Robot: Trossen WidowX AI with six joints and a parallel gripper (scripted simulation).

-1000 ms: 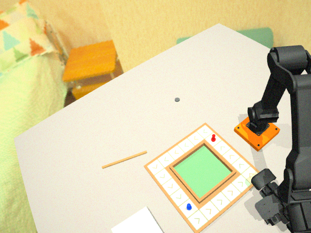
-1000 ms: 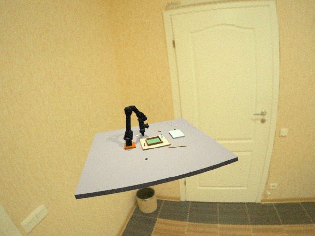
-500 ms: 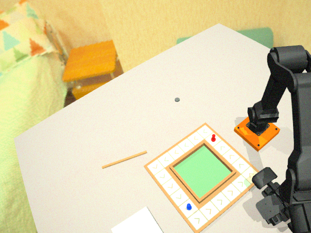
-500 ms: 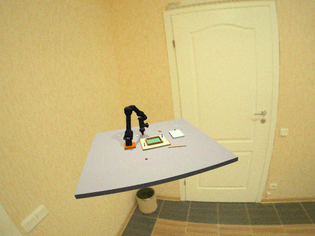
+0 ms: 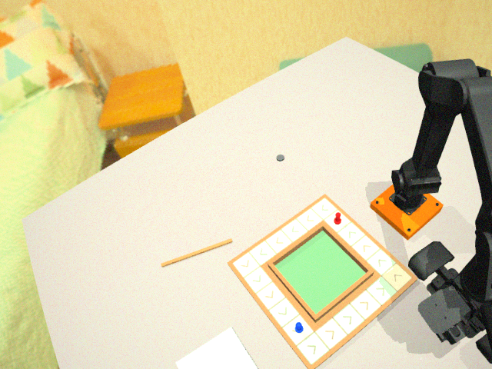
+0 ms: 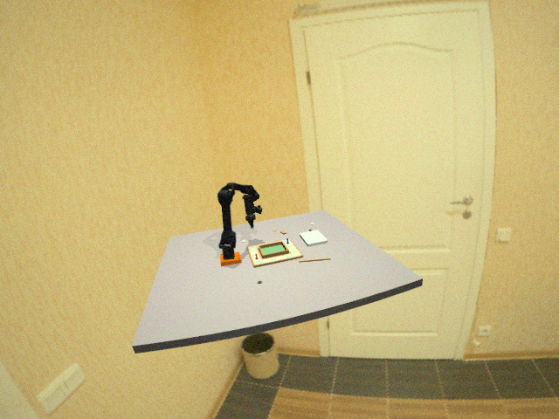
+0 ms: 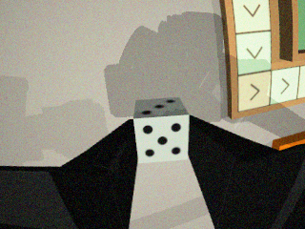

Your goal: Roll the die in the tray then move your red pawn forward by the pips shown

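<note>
My gripper tip is now 300 mm to the left of the red pawn, 80 mm above it and 30 mm past it. From my gripper tip the other things lie so: white die right at my gripper tip; green tray 230 mm to the right, 100 mm below, 80 mm ahead; blue pawn 190 mm ahead, 160 mm to the right, 80 mm below.
</note>
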